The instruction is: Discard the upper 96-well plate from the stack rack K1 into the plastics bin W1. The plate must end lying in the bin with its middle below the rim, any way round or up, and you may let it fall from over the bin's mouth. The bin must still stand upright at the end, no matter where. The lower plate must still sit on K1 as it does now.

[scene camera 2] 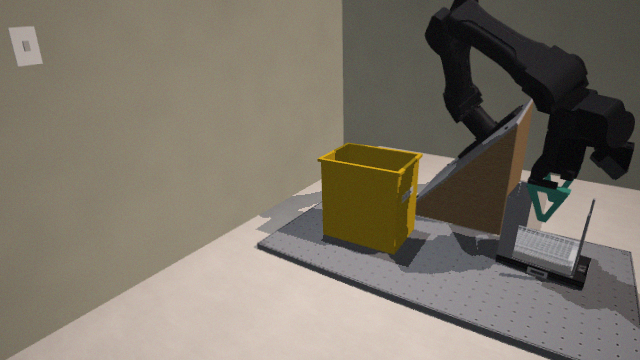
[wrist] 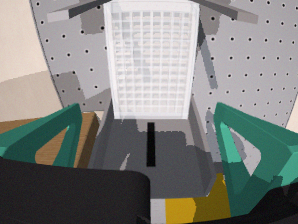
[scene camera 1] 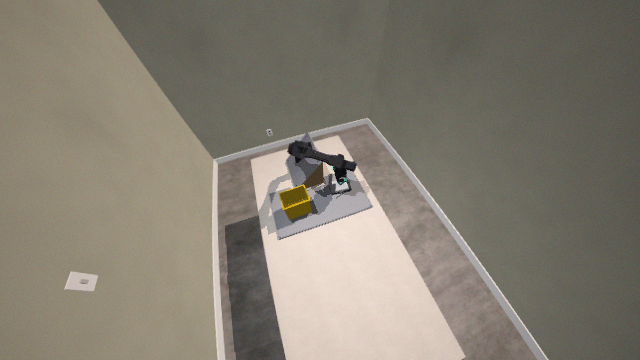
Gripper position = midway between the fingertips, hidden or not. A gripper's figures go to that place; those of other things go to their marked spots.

Labels:
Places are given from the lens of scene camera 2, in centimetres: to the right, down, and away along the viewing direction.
my gripper (scene camera 2: 547,211): 42, 6, 68
yellow plastics bin W1 (scene camera 2: 361,203): 8, 5, 76
tall grey post (scene camera 2: 515,205): 36, 5, 67

